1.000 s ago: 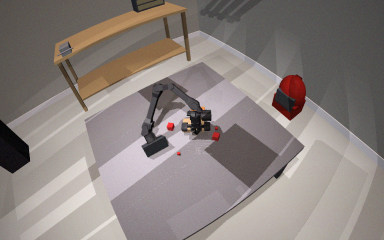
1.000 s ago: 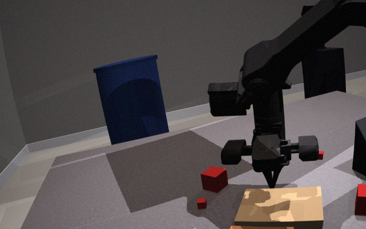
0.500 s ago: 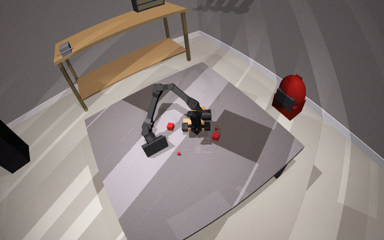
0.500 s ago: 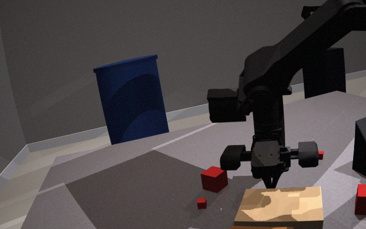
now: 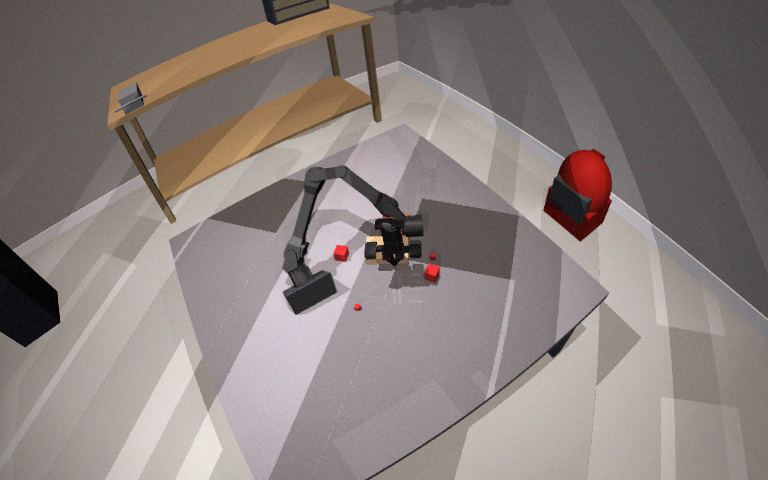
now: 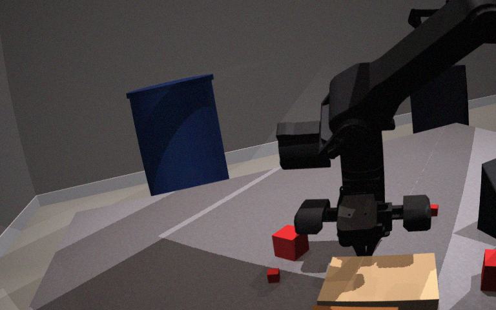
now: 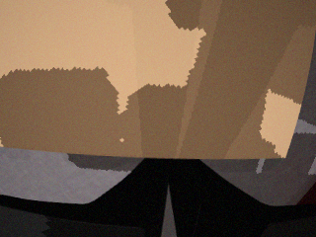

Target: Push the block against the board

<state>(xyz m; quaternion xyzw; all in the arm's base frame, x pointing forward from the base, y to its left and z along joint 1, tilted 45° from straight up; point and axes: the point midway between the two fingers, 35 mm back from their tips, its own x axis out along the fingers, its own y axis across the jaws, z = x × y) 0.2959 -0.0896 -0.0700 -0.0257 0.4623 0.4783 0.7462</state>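
Right now the tan board is 7 cm to the left of my gripper tip, 2 cm ahead of it and 1 cm above it. The rest, counted from my gripper tip: orange square block: 13 cm to the left, 12 cm ahead, 1 cm above.
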